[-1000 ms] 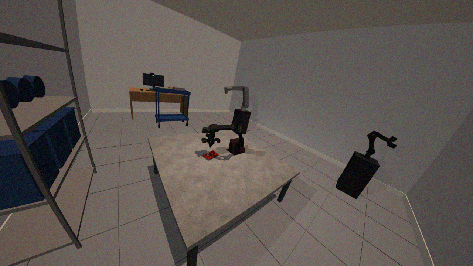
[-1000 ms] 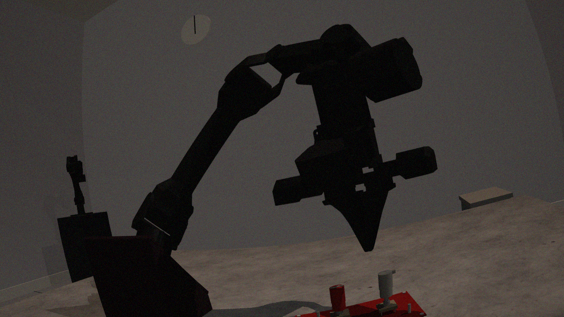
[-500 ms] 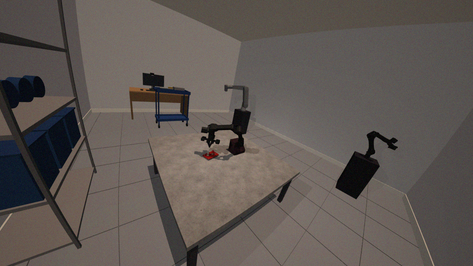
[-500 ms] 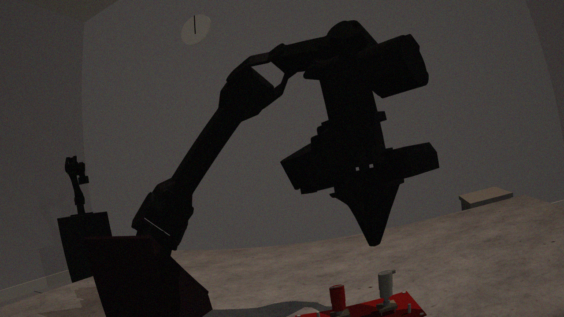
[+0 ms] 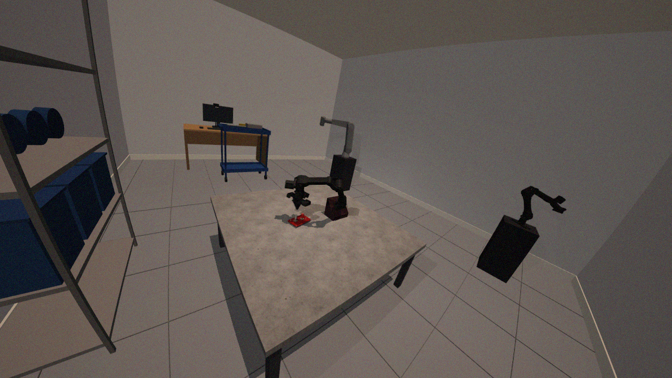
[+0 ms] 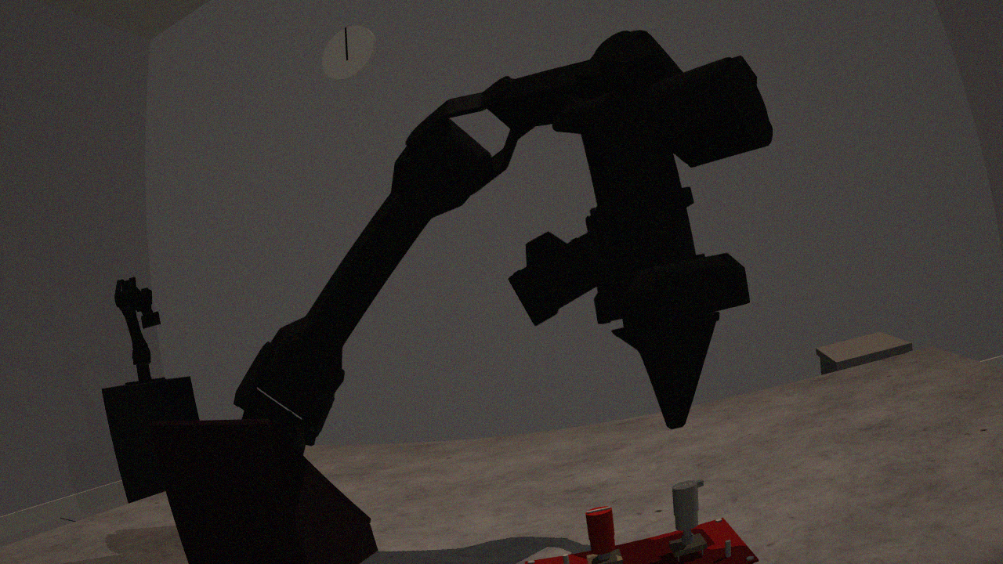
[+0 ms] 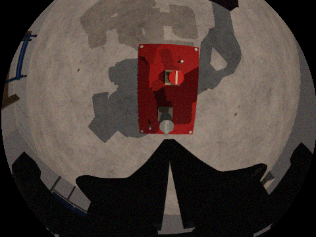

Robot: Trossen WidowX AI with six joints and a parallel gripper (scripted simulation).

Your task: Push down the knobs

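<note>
Now: the grey knob 60 mm below my gripper tip. The rest, counted from my gripper tip: red knob 60 mm behind, 60 mm below.
</note>
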